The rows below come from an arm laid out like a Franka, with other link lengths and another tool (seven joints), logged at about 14 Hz.
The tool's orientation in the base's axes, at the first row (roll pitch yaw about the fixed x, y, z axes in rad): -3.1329, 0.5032, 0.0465
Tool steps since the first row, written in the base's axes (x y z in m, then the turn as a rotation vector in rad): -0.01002, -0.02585, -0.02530, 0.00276, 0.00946, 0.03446; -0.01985, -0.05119, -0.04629, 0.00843, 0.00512, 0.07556; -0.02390, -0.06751, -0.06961, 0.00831, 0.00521, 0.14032; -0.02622, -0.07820, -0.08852, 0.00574, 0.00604, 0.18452; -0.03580, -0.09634, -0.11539, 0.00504, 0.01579, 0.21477; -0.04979, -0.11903, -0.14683, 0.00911, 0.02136, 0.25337
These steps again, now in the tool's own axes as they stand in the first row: 0.00238, 0.02559, 0.02735, -0.01382, -0.00960, -0.03165; 0.00287, 0.05066, 0.05082, -0.02885, -0.00533, -0.07033; 0.00990, 0.06697, 0.07343, -0.06018, -0.00592, -0.12700; 0.01656, 0.07769, 0.09126, -0.08371, -0.00720, -0.16449; 0.02039, 0.09562, 0.11966, -0.09852, -0.01720, -0.19079; 0.02239, 0.11793, 0.15426, -0.11334, -0.02288, -0.22664
